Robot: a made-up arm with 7 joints.
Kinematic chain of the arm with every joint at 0, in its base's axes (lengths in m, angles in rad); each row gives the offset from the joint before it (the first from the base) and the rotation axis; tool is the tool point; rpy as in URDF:
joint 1: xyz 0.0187 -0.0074 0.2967 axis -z
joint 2: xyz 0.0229 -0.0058 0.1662 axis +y
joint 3: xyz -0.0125 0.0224 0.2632 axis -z
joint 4: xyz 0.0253 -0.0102 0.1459 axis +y
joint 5: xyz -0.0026 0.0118 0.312 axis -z
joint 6: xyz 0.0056 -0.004 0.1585 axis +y
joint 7: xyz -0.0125 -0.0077 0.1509 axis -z
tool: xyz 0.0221 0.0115 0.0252 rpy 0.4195 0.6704 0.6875
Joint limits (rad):
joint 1: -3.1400..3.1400
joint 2: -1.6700..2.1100
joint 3: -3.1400..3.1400
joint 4: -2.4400..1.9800
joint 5: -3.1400..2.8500
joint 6: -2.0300..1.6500
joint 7: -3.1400..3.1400
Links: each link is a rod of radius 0.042 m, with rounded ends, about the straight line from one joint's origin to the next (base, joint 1, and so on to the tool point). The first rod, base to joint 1, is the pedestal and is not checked.
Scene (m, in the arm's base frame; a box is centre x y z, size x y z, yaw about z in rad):
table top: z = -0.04
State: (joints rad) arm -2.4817 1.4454 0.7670 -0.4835 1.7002 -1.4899 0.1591
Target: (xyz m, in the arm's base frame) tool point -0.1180 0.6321 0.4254
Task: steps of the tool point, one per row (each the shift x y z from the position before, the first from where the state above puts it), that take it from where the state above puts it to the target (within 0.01 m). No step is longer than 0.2 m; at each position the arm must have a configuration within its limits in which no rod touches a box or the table.
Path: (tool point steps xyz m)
1: 0.1067 0.1401 -0.0480
2: 0.1364 0.1066 -0.0423
3: 0.1549 0.0671 -0.0357
4: 0.1613 0.0248 -0.0287
5: 0.1558 -0.0161 -0.0222

